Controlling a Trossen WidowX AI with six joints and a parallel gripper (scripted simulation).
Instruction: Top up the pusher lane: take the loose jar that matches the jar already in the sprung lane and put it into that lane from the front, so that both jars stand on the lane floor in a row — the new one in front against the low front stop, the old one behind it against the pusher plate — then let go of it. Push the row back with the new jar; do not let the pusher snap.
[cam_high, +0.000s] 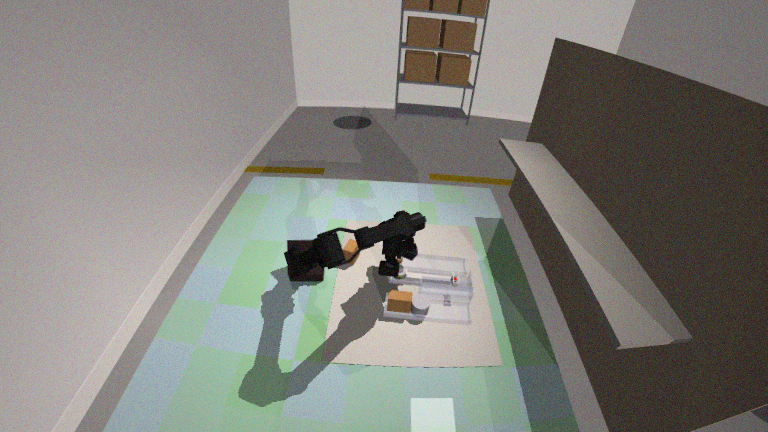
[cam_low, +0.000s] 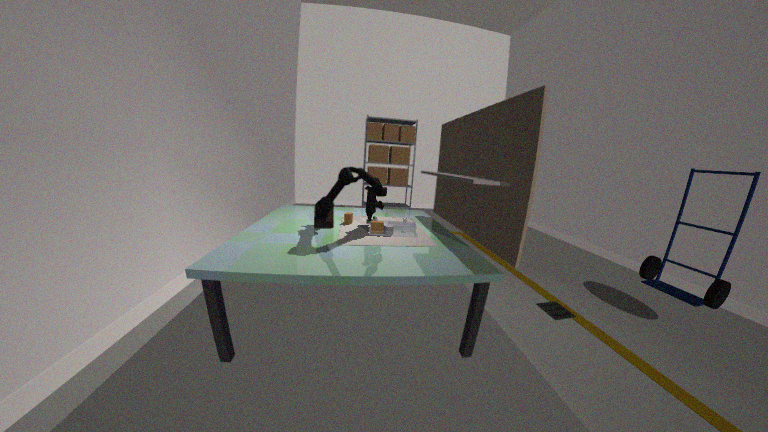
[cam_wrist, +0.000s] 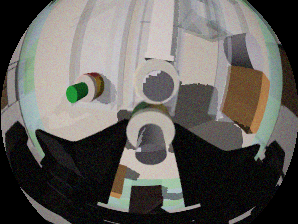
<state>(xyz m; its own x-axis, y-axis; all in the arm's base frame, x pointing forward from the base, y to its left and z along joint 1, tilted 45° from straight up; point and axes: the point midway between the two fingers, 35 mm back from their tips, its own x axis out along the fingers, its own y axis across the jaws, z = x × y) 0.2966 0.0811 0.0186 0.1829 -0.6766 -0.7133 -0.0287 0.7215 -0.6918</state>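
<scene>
Right now the brown box is 130 mm to the right of my gripper tip, 50 mm ahead of it and 10 mm below it. Round my gripper tip: clear lane rack 180 mm ahead, 30 mm below, 20 mm to the right; grey can 130 mm to the right, 120 mm ahead, 20 mm below; red part 230 mm ahead, 30 mm to the right, 20 mm above.
</scene>
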